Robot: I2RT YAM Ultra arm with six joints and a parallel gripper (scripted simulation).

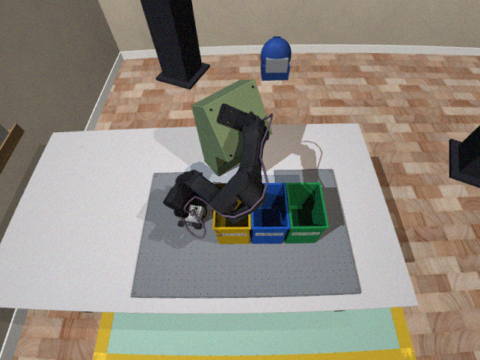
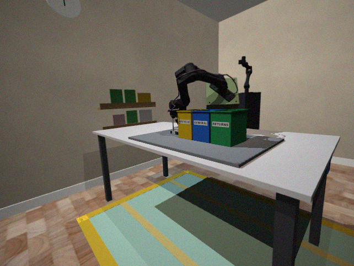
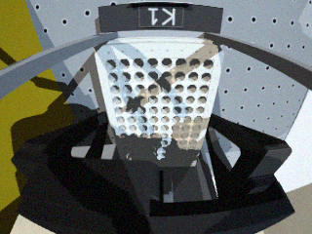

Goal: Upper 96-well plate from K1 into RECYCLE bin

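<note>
The white 96-well plate lies 1 cm ahead of my hand. Round my hand: blue bin 6 cm behind, 31 cm to the left, 5 cm above; green returns bin 11 cm behind, 43 cm to the left, 5 cm above; yellow recycle bin 19 cm to the left, 5 cm above.
</note>
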